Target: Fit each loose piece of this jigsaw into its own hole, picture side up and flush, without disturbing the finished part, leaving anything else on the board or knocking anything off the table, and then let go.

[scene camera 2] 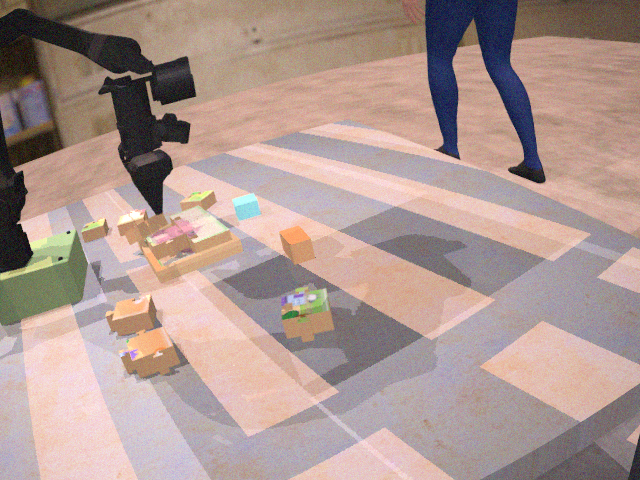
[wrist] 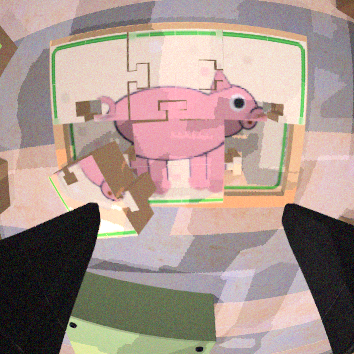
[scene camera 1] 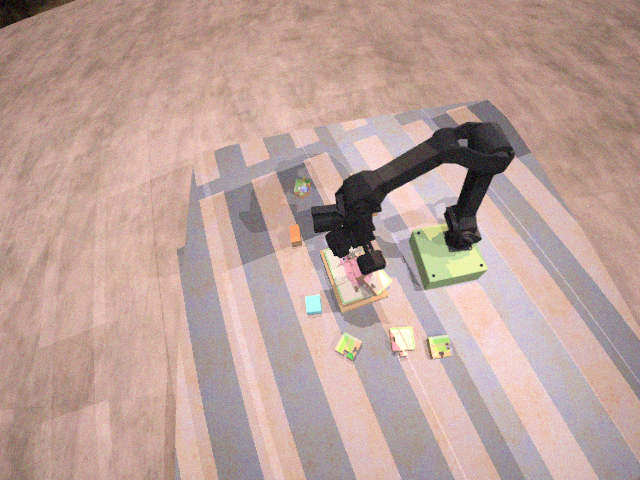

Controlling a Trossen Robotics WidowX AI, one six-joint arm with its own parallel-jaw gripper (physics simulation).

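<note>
The jigsaw board (scene camera 1: 364, 303) (scene camera 2: 193, 263) (wrist: 295, 165) shows a pink pig, with its top row and lower middle filled. The lower right hole (wrist: 260, 160) is open. A cream and pink loose piece (scene camera 1: 379, 281) (scene camera 2: 155, 223) (wrist: 85, 200) lies picture side up and askew, raised over the lower left hole, sticking out past the board's robot-side edge. Another cream and pink piece (scene camera 1: 402, 338) (scene camera 2: 133, 222) lies on the table off the board's end. My gripper (scene camera 2: 158, 212) (wrist: 194, 214) is open and empty above the board's robot-side edge; the arm hides part of the board in scene camera 1.
Green-topped pieces (scene camera 1: 348, 346) (scene camera 1: 439, 346) lie beyond the board's end. A cyan block (scene camera 1: 313, 304) (scene camera 2: 246, 206), an orange block (scene camera 1: 295, 235) (scene camera 2: 297, 243) and a multicoloured piece (scene camera 1: 302, 187) (scene camera 2: 307, 312) lie around it. Two more pieces (scene camera 2: 131, 314) (scene camera 2: 149, 352) lie near the green base (scene camera 1: 449, 263).
</note>
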